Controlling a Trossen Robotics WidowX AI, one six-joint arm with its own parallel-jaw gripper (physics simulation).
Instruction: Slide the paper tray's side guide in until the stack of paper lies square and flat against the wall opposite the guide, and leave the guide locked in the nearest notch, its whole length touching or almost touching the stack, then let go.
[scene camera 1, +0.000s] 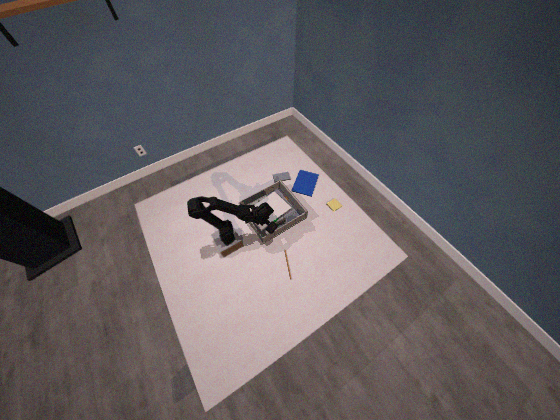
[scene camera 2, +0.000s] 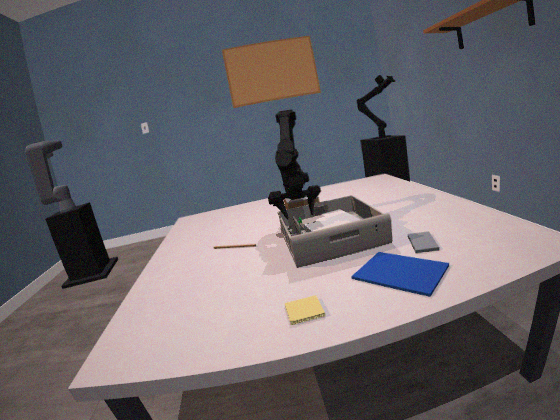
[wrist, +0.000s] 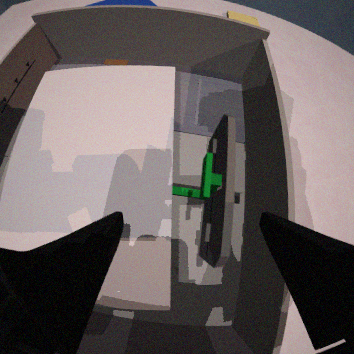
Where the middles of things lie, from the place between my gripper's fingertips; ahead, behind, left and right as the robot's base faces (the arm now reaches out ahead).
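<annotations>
The side guide (wrist: 218, 166) has my gripper 3 cm short of it, 2 cm to the left of it and 3 cm above it. Going by their middles, that guide is the nearest to my gripper of the things named here. There's a white paper stack (scene camera 2: 337, 217) too, 5 cm ahead of my hand, 10 cm to the left of it and 5 cm below it. The yellow sticky pad (scene camera 2: 309, 308) is 43 cm ahead of my hand, 15 cm to the right and 7 cm below, while the blue book (scene camera 2: 420, 276) is 42 cm ahead of my hand, 12 cm to the left and 7 cm below.
</annotations>
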